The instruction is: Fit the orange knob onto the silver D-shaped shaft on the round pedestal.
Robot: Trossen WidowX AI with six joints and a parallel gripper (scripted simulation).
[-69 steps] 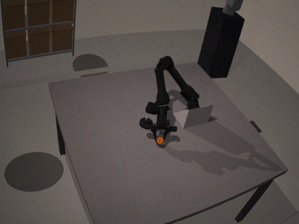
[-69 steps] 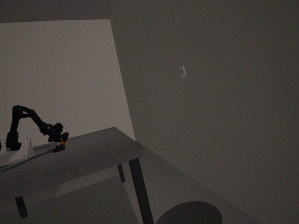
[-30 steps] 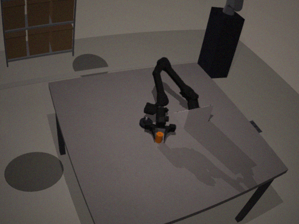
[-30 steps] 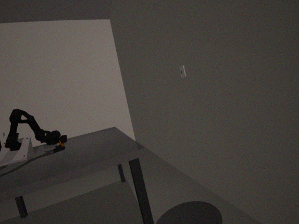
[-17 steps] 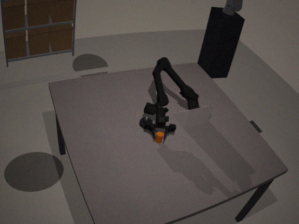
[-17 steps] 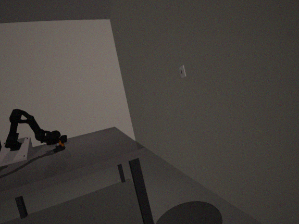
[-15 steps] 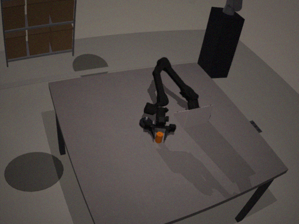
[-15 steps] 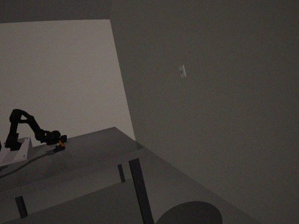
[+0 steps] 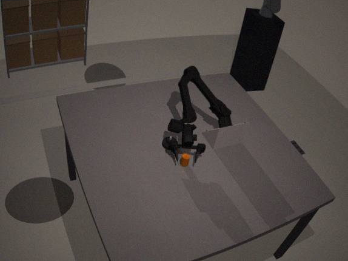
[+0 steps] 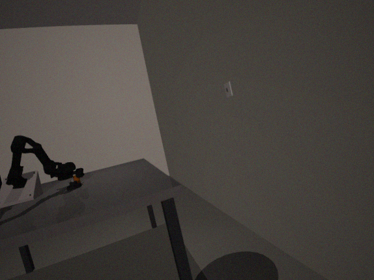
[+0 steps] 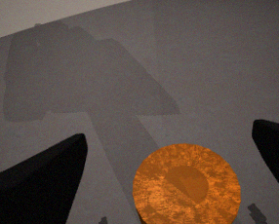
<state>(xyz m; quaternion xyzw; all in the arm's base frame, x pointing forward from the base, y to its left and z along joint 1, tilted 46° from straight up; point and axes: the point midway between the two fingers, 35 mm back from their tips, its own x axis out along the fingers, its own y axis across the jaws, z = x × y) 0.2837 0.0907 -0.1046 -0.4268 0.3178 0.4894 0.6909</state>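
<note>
The orange knob is 3 cm to the right of my gripper tip, 1 cm below it and 1 cm behind it. Round my gripper tip: round black pedestal: 19 cm to the right, 2 cm below, 2 cm ahead.
</note>
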